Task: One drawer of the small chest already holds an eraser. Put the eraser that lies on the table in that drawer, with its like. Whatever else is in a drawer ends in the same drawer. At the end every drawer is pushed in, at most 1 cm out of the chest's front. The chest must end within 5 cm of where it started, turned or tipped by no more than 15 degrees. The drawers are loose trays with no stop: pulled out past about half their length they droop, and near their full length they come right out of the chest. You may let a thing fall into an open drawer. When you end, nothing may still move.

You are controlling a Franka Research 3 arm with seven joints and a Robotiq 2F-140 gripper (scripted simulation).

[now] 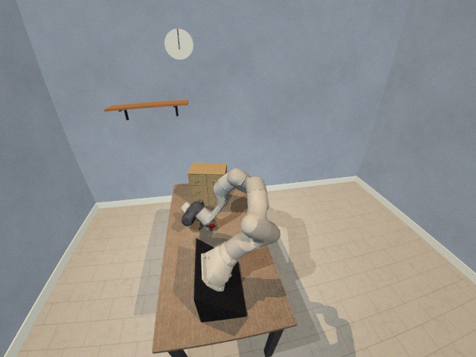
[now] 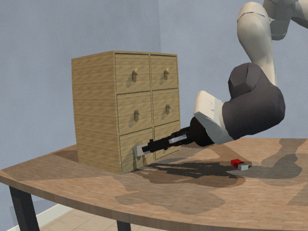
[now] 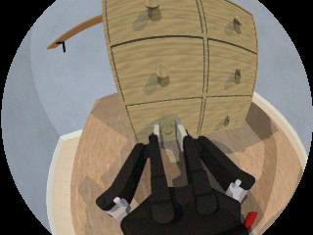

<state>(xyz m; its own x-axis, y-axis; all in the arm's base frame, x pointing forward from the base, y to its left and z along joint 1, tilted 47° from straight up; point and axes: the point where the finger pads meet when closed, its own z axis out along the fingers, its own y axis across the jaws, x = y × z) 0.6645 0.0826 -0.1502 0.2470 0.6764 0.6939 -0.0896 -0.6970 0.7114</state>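
The blue eraser is 90 mm ahead of my hand, 50 mm below it and 40 mm to the right of it.
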